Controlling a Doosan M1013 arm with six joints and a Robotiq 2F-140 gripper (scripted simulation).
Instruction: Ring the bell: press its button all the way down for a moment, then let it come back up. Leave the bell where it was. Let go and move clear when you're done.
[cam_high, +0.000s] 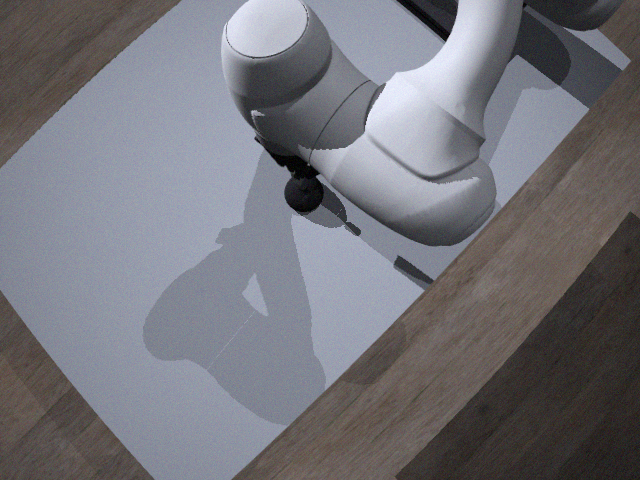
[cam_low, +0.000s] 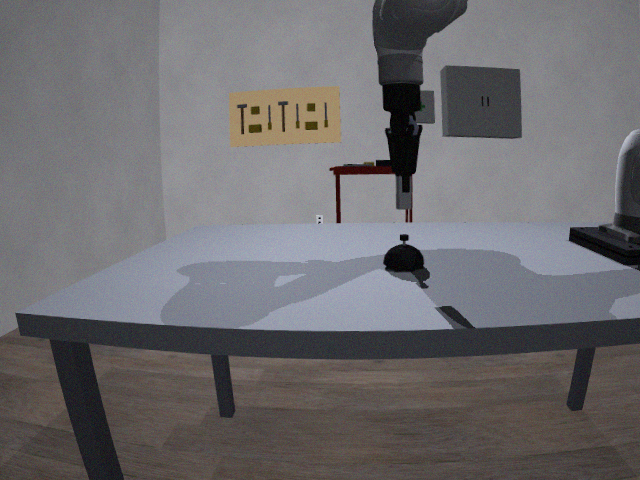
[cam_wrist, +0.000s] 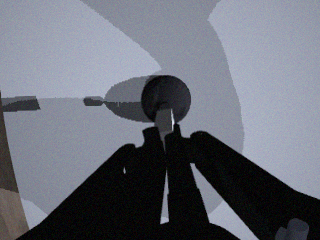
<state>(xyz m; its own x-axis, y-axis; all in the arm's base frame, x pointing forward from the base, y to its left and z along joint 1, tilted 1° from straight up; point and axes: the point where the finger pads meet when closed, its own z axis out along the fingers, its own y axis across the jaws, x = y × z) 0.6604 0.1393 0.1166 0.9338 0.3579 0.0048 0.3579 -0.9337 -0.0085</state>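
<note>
My hand is 100 mm above the bell button. Round my hand: black dome bell: 110 mm below.
</note>
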